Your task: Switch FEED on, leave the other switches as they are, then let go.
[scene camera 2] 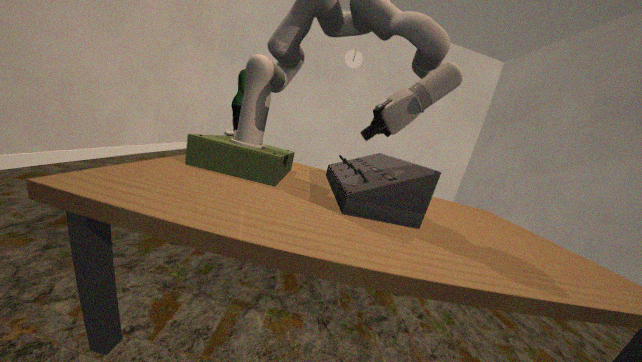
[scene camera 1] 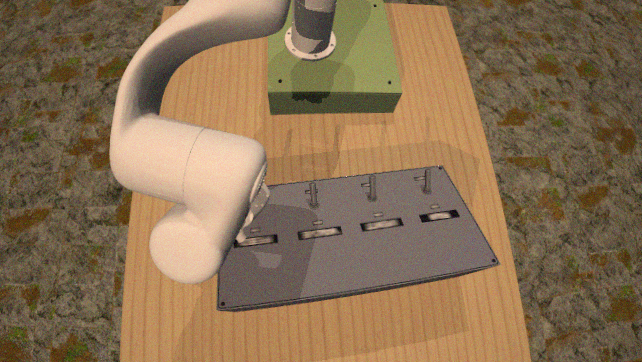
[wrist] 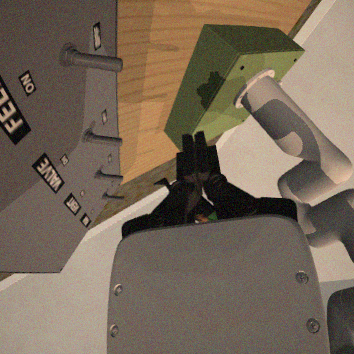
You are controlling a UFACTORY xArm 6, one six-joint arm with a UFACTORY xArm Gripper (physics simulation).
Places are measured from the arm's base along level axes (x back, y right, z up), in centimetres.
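Pixels of known places: gripper, fingertip midpoint: [scene camera 2: 363, 136] [wrist: 196, 144]; arm's base at its link origin: [scene camera 2: 248, 145] [scene camera 1: 310, 42] [wrist: 252, 87].
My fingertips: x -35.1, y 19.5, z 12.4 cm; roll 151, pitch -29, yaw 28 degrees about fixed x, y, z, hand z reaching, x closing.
For each thing: its top centre in the pictures, then the offset to it from my fingertips. "spot": a spot on its surface instead. Level surfaces: height alone.
- FEED lever at its top centre: [wrist: 105, 72] dx -2.9, dy +1.2, dz -9.3 cm
- label at a spot on its surface: [wrist: 27, 82] spot: dx -8.7, dy +1.8, dz -10.9 cm
- VALVE lever at its top centre: [wrist: 111, 149] [scene camera 1: 313, 190] dx -4.0, dy -10.7, dz -9.3 cm
- VENT lever at its top centre: [wrist: 115, 184] [scene camera 1: 374, 183] dx -5.2, dy -22.7, dz -9.3 cm
- FAN lever at its top centre: [scene camera 1: 430, 176] [wrist: 117, 203] dx -6.4, dy -34.6, dz -9.3 cm
- wooden table at its surface level: dz -22.3 cm
The grey switch panel [scene camera 1: 390, 260] [scene camera 2: 395, 200] [wrist: 30, 230] lies on the table. The FEED lever [wrist: 95, 60] is at the top of the wrist view, leaning away from its ON label [wrist: 27, 82]; the arm hides it in scene camera 1. The VALVE lever [scene camera 1: 313, 195] [wrist: 104, 137], VENT lever [scene camera 1: 372, 188] [wrist: 110, 176] and FAN lever [scene camera 1: 427, 181] [wrist: 114, 196] lean the same way, away from their ON labels. My gripper [scene camera 2: 367, 134] [wrist: 196, 144] is shut and empty, above the panel and apart from the levers. Its fingers are hidden in scene camera 1.
The green base block [scene camera 1: 335, 104] [scene camera 2: 235, 162] [wrist: 192, 82] stands behind the panel, on the lever side. The wooden table [scene camera 1: 160, 320] [scene camera 2: 200, 210] carries both. My arm [scene camera 1: 220, 165] covers the panel's FEED end in scene camera 1. A partly hidden green-clad figure [scene camera 2: 241, 92] is behind the arm's base.
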